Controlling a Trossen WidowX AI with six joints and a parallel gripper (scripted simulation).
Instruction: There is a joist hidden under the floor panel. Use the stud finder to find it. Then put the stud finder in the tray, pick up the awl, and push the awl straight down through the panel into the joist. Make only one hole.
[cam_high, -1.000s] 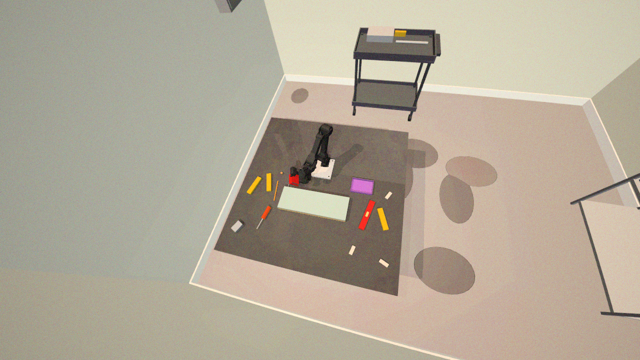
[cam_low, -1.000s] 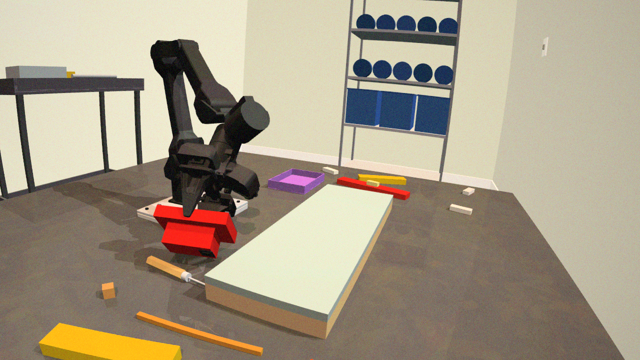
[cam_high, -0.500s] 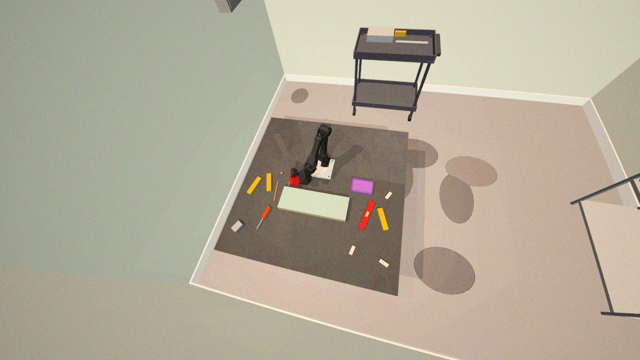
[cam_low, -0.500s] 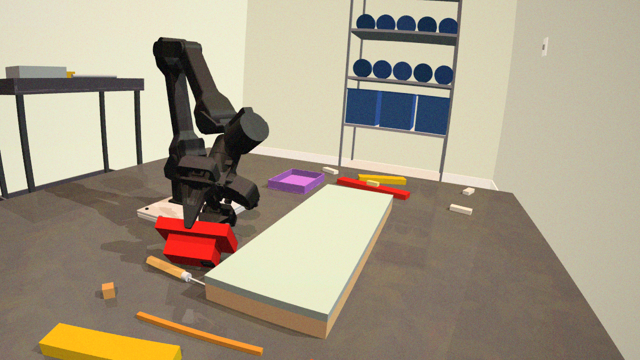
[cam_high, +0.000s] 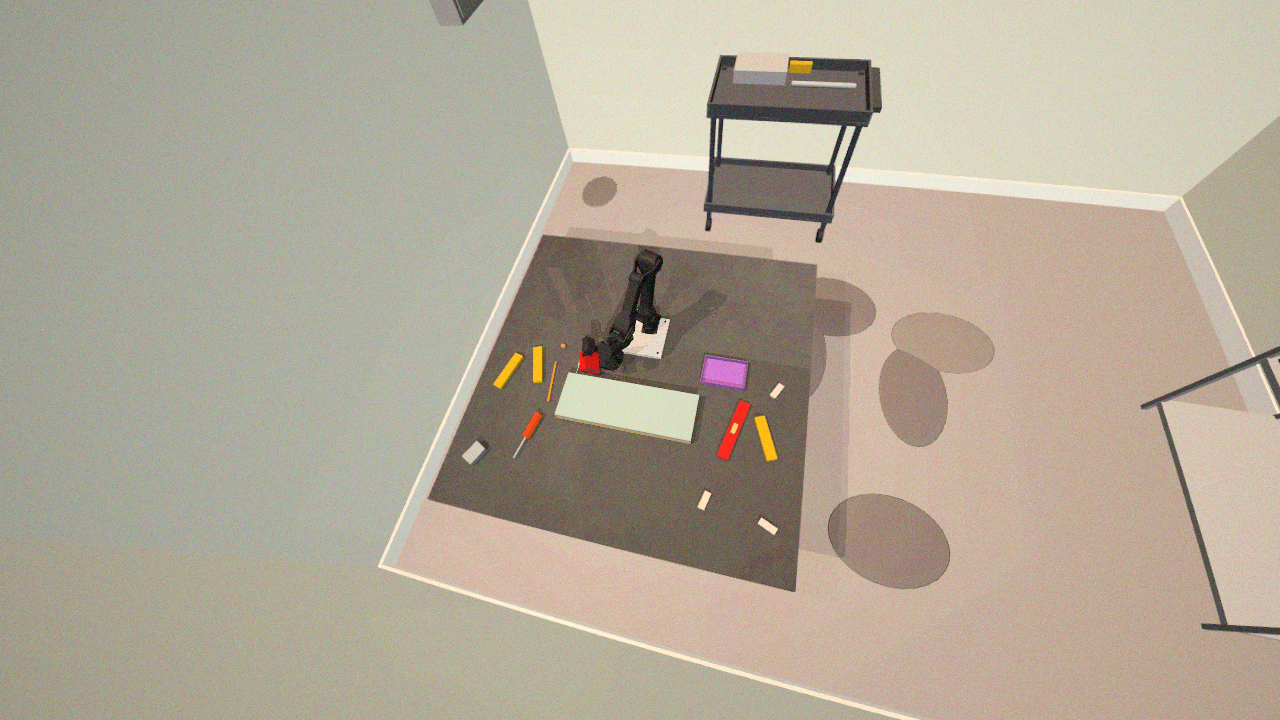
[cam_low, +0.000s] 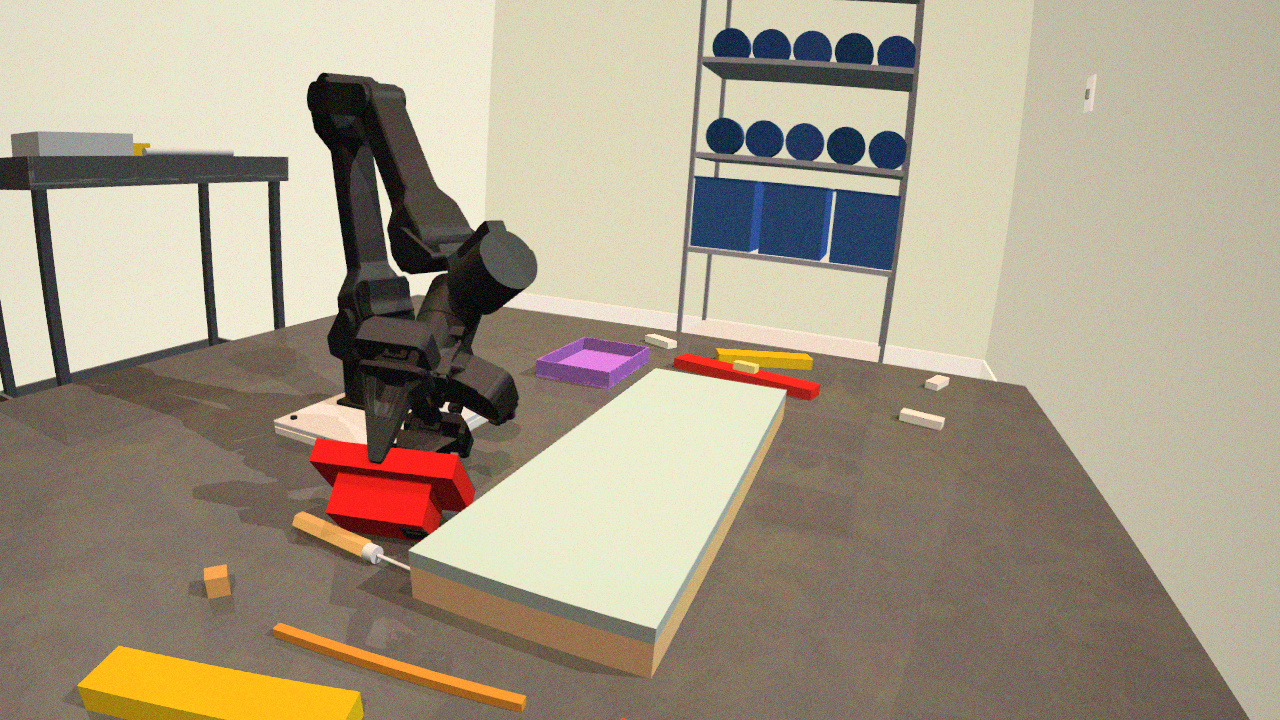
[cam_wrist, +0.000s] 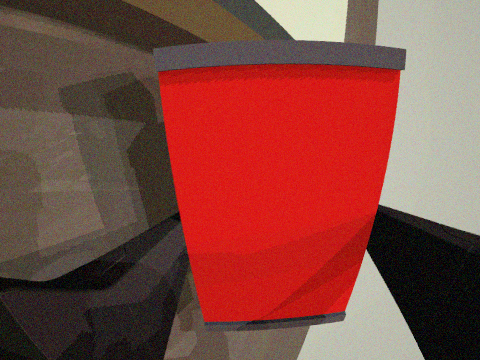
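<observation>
My gripper tip is now 2 cm to the left of the red stud finder, 2 cm short of it and 2 cm above it. Also, from my gripper tip: awl 5 cm to the right, 4 cm below; then small orange cube 14 cm to the right, 6 cm behind, 4 cm below; then square indicator light 4 cm ahead, 3 cm below, 2 cm to the right.
</observation>
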